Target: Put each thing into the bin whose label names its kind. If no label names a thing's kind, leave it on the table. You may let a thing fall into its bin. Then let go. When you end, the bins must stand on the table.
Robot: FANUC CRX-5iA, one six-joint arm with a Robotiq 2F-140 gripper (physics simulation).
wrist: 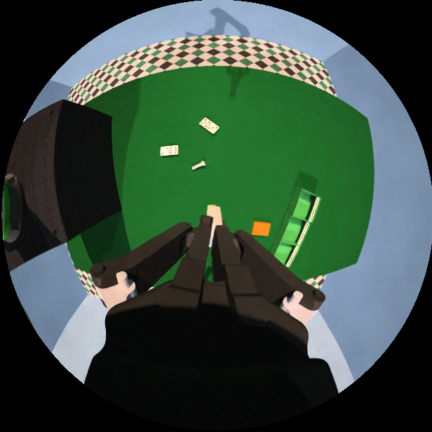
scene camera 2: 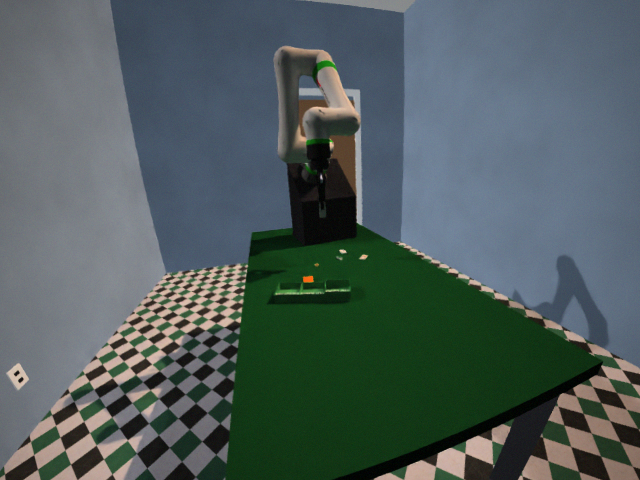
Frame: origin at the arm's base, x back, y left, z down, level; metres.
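Seen in the pictures: gripper, fingertip midpoint: (scene camera 2: pixel 322 217); arm's base, origin of the base link: (scene camera 2: pixel 313 175).
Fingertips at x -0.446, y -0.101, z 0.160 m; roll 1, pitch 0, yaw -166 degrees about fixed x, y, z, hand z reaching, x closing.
Note:
Offsets run from my fingertips to a thing's middle. "spot": to the spot under its first point. Level surfaces: height alone.
My gripper (scene camera 2: pixel 322 209) (wrist: pixel 212 215) is shut and empty, high above the table. Two white domino-like tiles with red dots lie apart: one tile @(dx -0.004, dy +0.191, dz +0.215 m) (scene camera 2: pixel 363 256) (wrist: pixel 209 125) and another tile @(dx +0.110, dy +0.132, dz +0.215 m) (scene camera 2: pixel 342 251) (wrist: pixel 169 150). A pale bolt-like piece @(dx +0.033, dy +0.079, dz +0.213 m) (scene camera 2: pixel 339 257) (wrist: pixel 199 165) lies near them. A small yellow-orange thing @(dx +0.003, dy -0.040, dz +0.214 m) (scene camera 2: pixel 316 264) lies nearer the bins; it does not show in the wrist view. A flat orange square @(spot: dx -0.133, dy -0.115, dz +0.208 m) (scene camera 2: pixel 308 279) (wrist: pixel 261 229) lies beside the bins. Three joined green bins @(dx -0.243, dy -0.127, dz +0.199 m) (scene camera 2: pixel 312 298) (wrist: pixel 285 223) stand on the table, with white labels too small to read.
The green table @(dz +0.218 m) (scene camera 2: pixel 392 351) (wrist: pixel 240 110) carries all these things. A dark block (scene camera 2: pixel 330 219) (wrist: pixel 85 170) stands at the table's far end in the scene view, at the left in the wrist view. The bins' walls rise above the table top.

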